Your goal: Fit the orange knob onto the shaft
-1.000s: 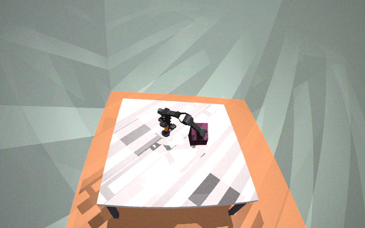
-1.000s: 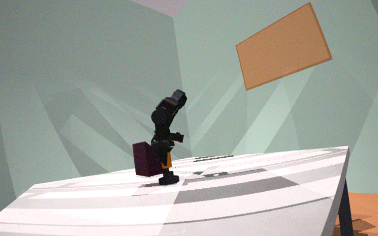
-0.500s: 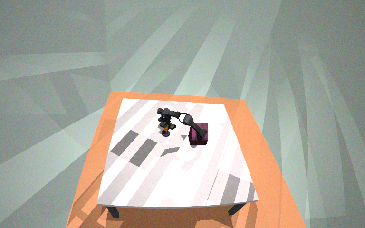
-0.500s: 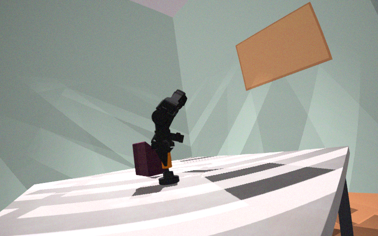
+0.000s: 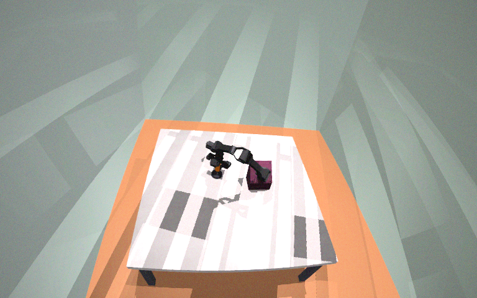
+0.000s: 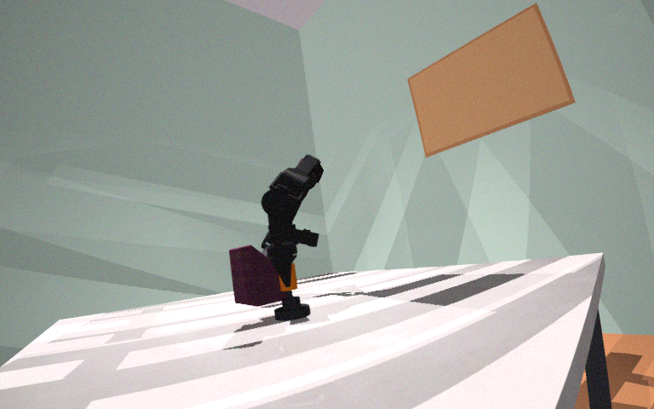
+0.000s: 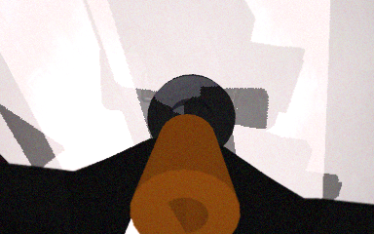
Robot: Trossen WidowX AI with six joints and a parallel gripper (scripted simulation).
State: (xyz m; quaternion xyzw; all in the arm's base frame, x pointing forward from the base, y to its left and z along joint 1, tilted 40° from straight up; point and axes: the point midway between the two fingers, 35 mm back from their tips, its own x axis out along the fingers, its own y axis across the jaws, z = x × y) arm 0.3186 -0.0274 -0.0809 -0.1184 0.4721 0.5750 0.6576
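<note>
The orange knob is 20 mm above my gripper tip. The rest, counted from my gripper tip: pedestal (40 mm below).
</note>
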